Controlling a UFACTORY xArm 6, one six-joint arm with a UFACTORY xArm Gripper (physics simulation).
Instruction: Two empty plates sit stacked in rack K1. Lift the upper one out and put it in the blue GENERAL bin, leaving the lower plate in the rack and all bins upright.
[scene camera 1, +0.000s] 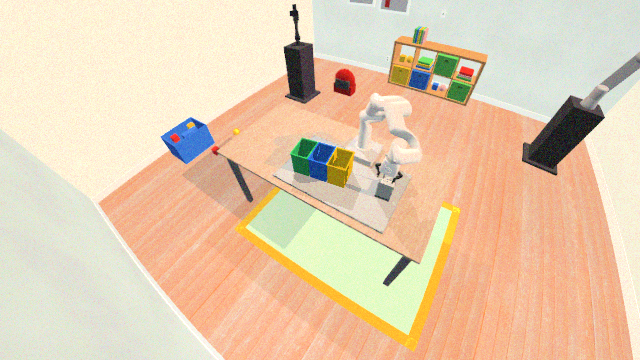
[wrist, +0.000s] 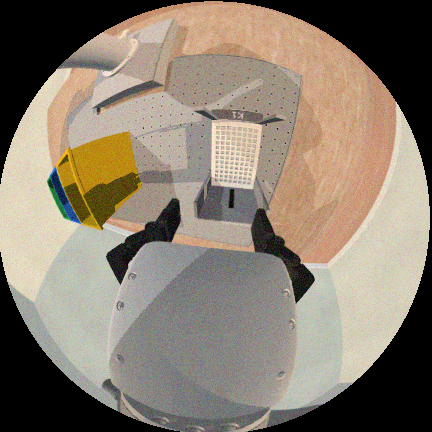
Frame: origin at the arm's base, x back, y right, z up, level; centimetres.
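Seen in the pictures: gripper, fingertip midpoint: (scene camera 1: 385, 179) (wrist: 216, 213); arm's base at its link origin: (scene camera 1: 363, 146).
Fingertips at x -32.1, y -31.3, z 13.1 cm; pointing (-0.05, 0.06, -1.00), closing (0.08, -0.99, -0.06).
Observation:
Offsets run from my fingertips to a thing's top centre. Level surfaces: height alone.
The upper plate @[dy -1.0, dx +4.4, dz -11.6 cm] (wrist: 236, 155), pale with a grid of small wells, lies level in the grey rack K1 @[dy -0.8, dx +5.4, dz -1.5 cm] (scene camera 1: 384, 192) (wrist: 220, 202). The lower plate cannot be made out beneath it. My gripper (scene camera 1: 389, 176) (wrist: 216, 213) is open and empty, with its black fingers spread wide above the rack. In the wrist view the fingertips appear on either side of the rack's near end, and the plate lies beyond them. The blue bin @[dy +43.6, dx -4.4, dz +1.6 cm] (scene camera 1: 319, 172) (wrist: 60, 189) stands upright between the green and yellow bins.
The yellow bin @[dy +30.6, dx -1.7, dz +1.6 cm] (scene camera 1: 340, 175) (wrist: 107, 155) stands nearest the rack, and the green bin @[dy +56.5, dx -7.1, dz +1.6 cm] (scene camera 1: 300, 164) (wrist: 56, 199) is farthest from it. Both are upright on the grey perforated board @[dz -16.3 cm] (scene camera 1: 362, 207) (wrist: 215, 75). The arm's base (scene camera 1: 361, 151) (wrist: 135, 65) stands behind the bins and rack.

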